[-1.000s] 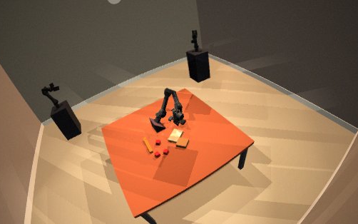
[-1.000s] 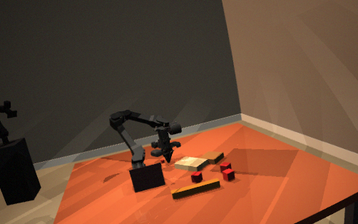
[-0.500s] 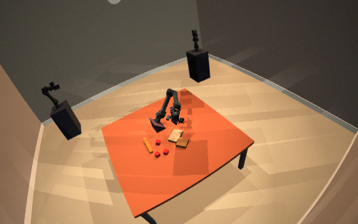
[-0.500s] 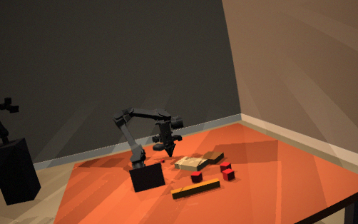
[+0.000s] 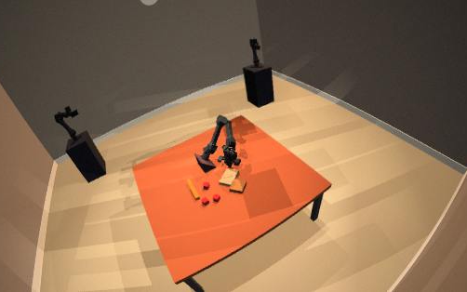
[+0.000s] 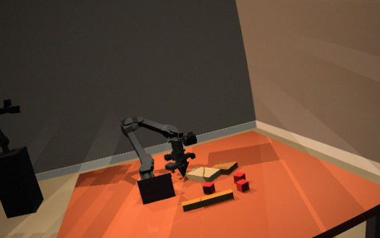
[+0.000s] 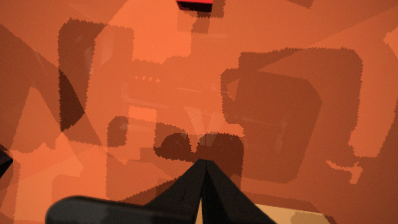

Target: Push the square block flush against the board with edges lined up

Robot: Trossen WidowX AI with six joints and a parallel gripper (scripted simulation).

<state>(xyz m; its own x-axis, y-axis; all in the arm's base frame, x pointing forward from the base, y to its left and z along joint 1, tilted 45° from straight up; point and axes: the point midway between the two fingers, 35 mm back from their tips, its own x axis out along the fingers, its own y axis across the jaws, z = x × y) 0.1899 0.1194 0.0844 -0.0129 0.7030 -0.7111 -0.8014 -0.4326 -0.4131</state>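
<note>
My gripper tip is 9 cm short of the pale board, 6 cm to the left of it and 1 cm below it. The rest, counted from my gripper tip: brown square block 22 cm ahead, 6 cm to the right, 1 cm above; then yellow bar 3 cm ahead, 36 cm to the right, 1 cm above.
</note>
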